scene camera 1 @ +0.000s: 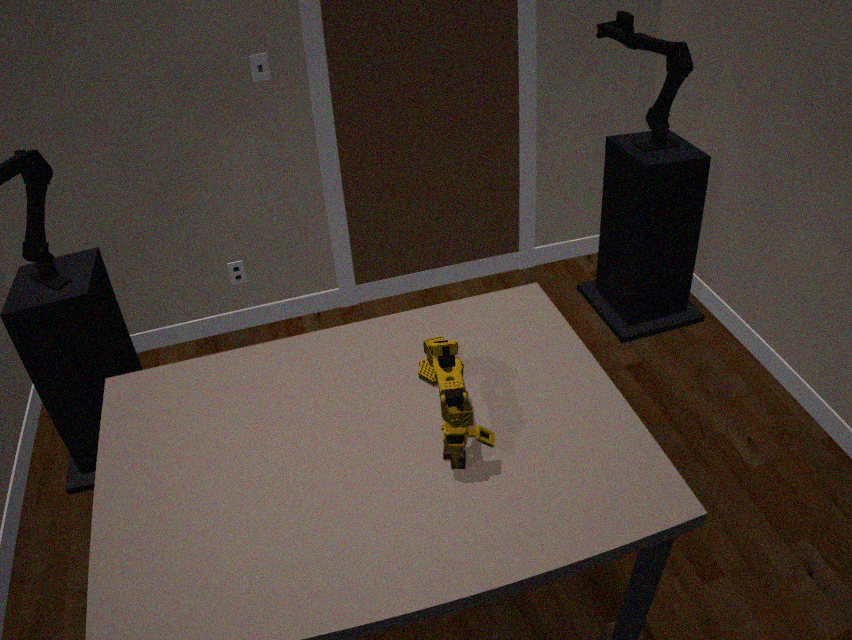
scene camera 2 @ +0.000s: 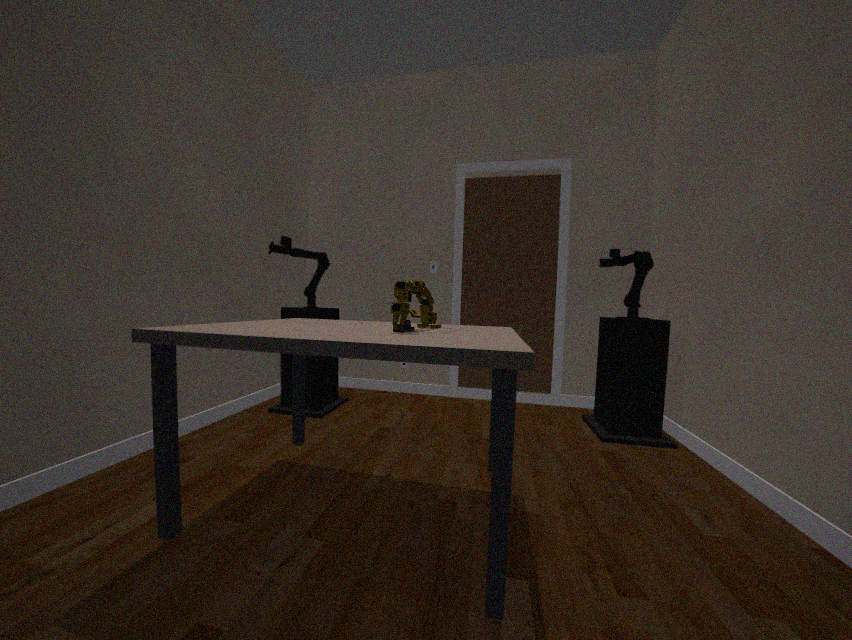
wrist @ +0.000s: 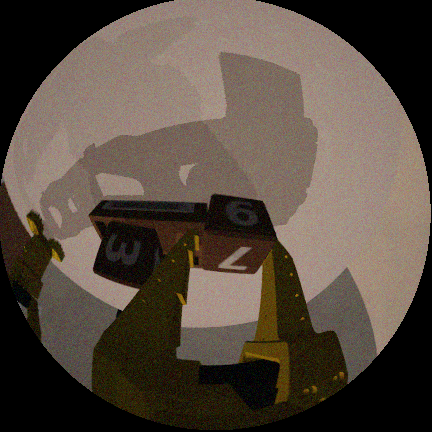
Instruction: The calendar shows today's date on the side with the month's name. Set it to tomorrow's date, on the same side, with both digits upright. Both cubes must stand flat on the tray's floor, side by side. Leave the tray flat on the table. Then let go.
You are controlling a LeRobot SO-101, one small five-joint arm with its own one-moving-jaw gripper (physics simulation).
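Seen in the pictures: hand, tool point: (scene camera 1: pixel 457 453) (scene camera 2: pixel 401 328) (wrist: pixel 199 235); arm's base, link origin: (scene camera 2: pixel 428 327) (wrist: pixel 47 232).
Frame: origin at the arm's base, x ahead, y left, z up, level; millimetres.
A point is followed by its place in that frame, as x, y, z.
Observation:
In the wrist view the dark tray (wrist: pixel 150 206) @[247, -30, 6] lies at centre left; a grey strip runs along its upper face, with no readable lettering. A black and brown cube (wrist: pixel 125 254) @[238, -35, 34] with a sideways 3 stands at the tray's near left side, partly hidden by the left jaw. A second cube (wrist: pixel 239 235) @[288, -40, 31] shows a 6 or 9 on its dark face and a 7 on its brown face, beside the tray's right end. My gripper (wrist: pixel 234 241) @[268, -51, 15] (scene camera 1: pixel 454 462) (scene camera 2: pixel 401 329) @[268, -51, 15] is shut on this second cube, one jaw at each side. In the scene views tray and cubes are mostly hidden or too small to read.
The pale table (scene camera 1: pixel 275 447) @[105, -432, 0] (scene camera 2: pixel 330 334) @[462, -233, 0] carries the yellow arm (scene camera 1: pixel 451 385) @[239, -48, 189] (scene camera 2: pixel 416 292) @[191, -14, 152]. Its shadow falls beyond the tray in the wrist view. Two black pedestals (scene camera 1: pixel 650 227) (scene camera 1: pixel 65 330) with dark arms stand on the floor away from the table.

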